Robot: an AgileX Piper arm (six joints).
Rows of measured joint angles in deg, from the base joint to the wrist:
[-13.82, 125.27, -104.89, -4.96, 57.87, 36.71]
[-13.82, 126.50, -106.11, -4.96, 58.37, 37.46]
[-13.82, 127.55, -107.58, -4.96, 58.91, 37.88]
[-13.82, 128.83, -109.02, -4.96, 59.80, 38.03]
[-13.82, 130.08, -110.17, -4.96, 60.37, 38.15]
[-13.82, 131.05, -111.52, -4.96, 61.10, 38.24]
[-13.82, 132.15, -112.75, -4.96, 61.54, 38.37]
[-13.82, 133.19, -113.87, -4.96, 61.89, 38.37]
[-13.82, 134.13, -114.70, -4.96, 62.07, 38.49]
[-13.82, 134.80, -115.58, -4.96, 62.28, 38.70]
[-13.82, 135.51, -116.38, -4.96, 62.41, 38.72]
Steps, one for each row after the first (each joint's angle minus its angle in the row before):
[0.00, 1.23, -1.22, 0.00, 0.50, 0.75]
[0.00, 1.05, -1.47, 0.00, 0.54, 0.42]
[0.00, 1.28, -1.44, 0.00, 0.89, 0.15]
[0.00, 1.25, -1.15, 0.00, 0.57, 0.12]
[0.00, 0.97, -1.35, 0.00, 0.73, 0.09]
[0.00, 1.10, -1.23, 0.00, 0.44, 0.13]
[0.00, 1.04, -1.12, 0.00, 0.35, 0.00]
[0.00, 0.94, -0.83, 0.00, 0.18, 0.12]
[0.00, 0.67, -0.88, 0.00, 0.21, 0.21]
[0.00, 0.71, -0.80, 0.00, 0.13, 0.02]

